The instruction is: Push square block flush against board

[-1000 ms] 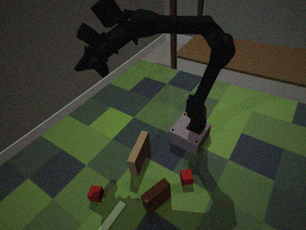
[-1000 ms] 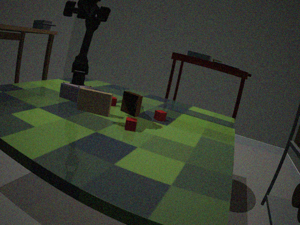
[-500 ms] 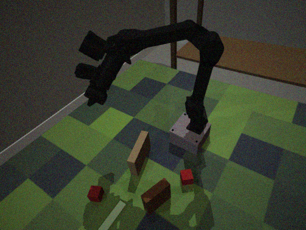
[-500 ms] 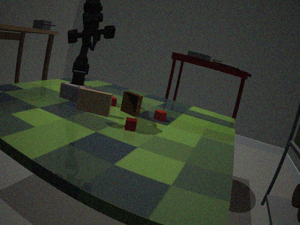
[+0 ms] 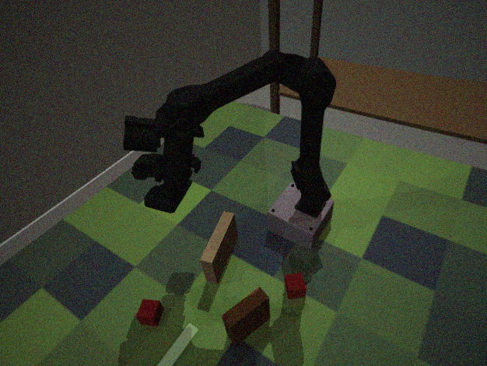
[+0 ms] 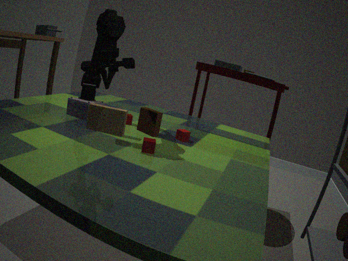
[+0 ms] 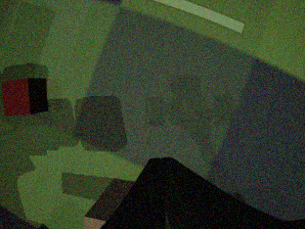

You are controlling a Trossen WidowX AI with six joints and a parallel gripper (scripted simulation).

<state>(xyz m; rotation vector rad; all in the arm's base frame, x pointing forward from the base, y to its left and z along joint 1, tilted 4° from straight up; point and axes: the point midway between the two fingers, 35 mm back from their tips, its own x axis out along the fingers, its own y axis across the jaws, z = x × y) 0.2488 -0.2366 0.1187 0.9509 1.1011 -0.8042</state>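
Now: the tan board 40 mm behind my gripper tip, 90 mm to the left of it and 130 mm below it. Round my gripper tip: dark brown square block 70 mm ahead, 250 mm to the left, 130 mm below.
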